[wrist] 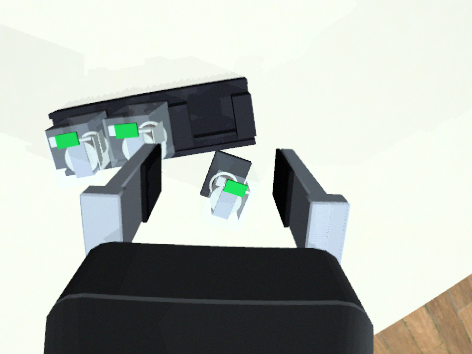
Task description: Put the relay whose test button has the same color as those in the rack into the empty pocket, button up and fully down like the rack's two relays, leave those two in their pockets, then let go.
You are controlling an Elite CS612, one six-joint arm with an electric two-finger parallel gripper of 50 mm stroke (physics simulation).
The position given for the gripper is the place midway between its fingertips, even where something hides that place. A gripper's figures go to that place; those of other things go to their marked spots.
The gripper point(217, 169): 16 cm from the lens. A relay point(230, 186) is 18 cm from the lens. A relay point(126, 130): 16 cm from the lens. A rack point(218, 115) is 21 cm from the lens.
